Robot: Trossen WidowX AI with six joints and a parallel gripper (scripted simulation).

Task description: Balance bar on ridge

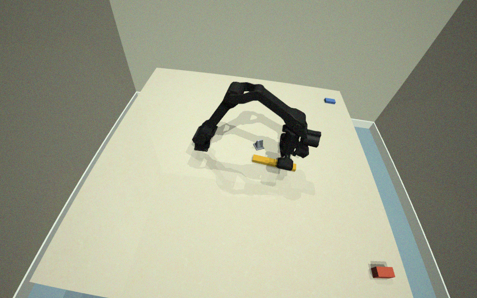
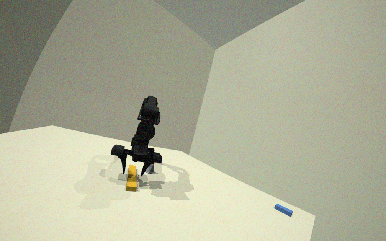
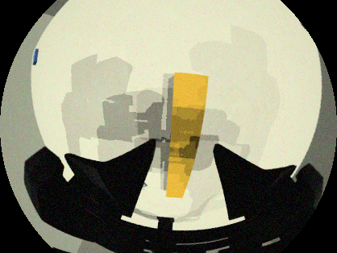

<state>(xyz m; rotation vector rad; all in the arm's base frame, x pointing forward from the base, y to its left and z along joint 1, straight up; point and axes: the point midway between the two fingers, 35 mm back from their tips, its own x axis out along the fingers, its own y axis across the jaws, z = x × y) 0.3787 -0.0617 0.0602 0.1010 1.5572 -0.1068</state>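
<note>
Right now my gripper tip is 30 mm past the yellow bar and 20 mm above it. The rest, counted from my gripper tip: blue block (360 mm ahead, 560 mm to the left, 20 mm below); red block (360 mm ahead, 440 mm to the right, 10 mm below).
</note>
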